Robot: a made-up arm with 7 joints. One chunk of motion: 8 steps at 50 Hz.
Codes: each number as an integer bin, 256 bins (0 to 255) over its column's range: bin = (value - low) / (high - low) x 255, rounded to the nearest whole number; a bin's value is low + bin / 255 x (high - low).
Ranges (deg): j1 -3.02..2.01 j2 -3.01..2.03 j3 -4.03..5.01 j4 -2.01..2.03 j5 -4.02..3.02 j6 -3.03..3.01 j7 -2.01..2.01
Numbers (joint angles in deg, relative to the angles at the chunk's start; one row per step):
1: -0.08 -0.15 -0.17 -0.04 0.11 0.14 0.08
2: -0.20 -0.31 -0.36 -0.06 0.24 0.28 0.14
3: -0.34 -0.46 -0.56 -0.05 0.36 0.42 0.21
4: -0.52 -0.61 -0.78 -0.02 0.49 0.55 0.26
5: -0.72 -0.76 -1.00 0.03 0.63 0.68 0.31
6: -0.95 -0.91 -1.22 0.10 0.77 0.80 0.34
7: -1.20 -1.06 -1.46 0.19 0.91 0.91 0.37
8: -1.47 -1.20 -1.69 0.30 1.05 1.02 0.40
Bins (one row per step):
1: 149 145 109 124 150 134 133
2: 143 137 104 123 154 140 136
3: 136 129 98 124 159 146 141
4: 127 121 92 126 163 151 144
5: 117 114 85 129 168 157 147
6: 105 106 79 133 174 162 149
7: 92 99 72 139 179 166 151
8: 79 92 66 146 184 171 153

